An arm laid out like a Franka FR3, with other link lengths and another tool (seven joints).
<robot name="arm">
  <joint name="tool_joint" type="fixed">
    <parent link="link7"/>
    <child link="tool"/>
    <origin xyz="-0.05 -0.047 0.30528" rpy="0 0.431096 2.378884"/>
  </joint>
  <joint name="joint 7" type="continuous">
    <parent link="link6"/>
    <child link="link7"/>
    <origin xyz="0 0.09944 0" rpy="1.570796 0 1.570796"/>
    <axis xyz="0 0 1"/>
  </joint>
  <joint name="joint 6" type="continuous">
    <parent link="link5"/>
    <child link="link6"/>
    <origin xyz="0 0 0" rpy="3.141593 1.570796 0"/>
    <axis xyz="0 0 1"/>
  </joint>
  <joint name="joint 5" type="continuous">
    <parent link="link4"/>
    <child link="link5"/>
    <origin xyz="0.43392 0.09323 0" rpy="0 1.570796 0"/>
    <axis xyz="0 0 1"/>
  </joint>
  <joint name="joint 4" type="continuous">
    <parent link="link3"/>
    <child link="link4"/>
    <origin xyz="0 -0.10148 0" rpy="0 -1.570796 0"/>
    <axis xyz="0 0 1"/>
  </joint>
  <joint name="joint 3" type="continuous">
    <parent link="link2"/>
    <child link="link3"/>
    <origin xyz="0 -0.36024 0" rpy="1.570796 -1.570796 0"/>
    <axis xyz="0 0 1"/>
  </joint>
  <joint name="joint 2" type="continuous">
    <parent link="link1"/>
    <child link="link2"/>
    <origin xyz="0 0 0" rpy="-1.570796 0 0"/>
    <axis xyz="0 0 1"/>
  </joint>
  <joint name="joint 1" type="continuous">
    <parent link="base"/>
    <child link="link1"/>
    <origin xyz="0 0 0.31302" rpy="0 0 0"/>
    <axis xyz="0 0 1"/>
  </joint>
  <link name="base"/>
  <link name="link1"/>
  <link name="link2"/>
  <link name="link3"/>
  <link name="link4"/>
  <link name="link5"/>
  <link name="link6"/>
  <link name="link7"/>
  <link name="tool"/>
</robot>
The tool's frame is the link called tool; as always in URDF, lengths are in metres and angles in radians. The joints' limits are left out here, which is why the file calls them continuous.
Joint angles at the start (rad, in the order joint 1, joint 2, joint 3, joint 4, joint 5, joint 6, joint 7):
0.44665 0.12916 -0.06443 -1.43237 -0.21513 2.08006 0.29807
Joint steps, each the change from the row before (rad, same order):
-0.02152 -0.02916 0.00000 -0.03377 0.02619 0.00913 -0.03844
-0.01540 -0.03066 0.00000 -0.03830 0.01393 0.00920 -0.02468
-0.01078 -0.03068 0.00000 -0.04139 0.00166 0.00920 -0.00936
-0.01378 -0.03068 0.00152 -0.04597 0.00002 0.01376 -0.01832
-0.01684 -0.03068 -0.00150 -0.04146 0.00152 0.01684 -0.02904
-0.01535 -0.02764 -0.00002 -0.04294 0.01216 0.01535 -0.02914
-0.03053 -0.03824 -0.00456 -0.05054 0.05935 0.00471 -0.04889
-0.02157 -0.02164 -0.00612 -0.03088 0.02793 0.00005 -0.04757
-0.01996 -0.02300 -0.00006 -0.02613 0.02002 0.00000 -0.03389
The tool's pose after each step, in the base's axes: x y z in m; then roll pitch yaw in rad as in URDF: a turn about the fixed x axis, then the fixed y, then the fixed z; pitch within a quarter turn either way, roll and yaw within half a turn. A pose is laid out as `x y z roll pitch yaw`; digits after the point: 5 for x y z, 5 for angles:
0.72235 0.28835 0.51697 -2.72247 -0.04987 -2.32903
0.71569 0.27550 0.51761 -2.72684 -0.05065 -2.32170
0.70849 0.26408 0.51613 -2.72736 -0.05392 -2.32301
0.70144 0.25119 0.51208 -2.72326 -0.06127 -2.31754
0.69636 0.23454 0.51100 -2.71293 -0.06534 -2.30892
0.68945 0.22251 0.50631 -2.71455 -0.06926 -2.29731
0.67745 0.20452 0.50273 -2.75319 -0.05950 -2.29069
0.67065 0.18680 0.49817 -2.76575 -0.06583 -2.27809
0.66346 0.17385 0.49753 -2.77271 -0.06643 -2.26942

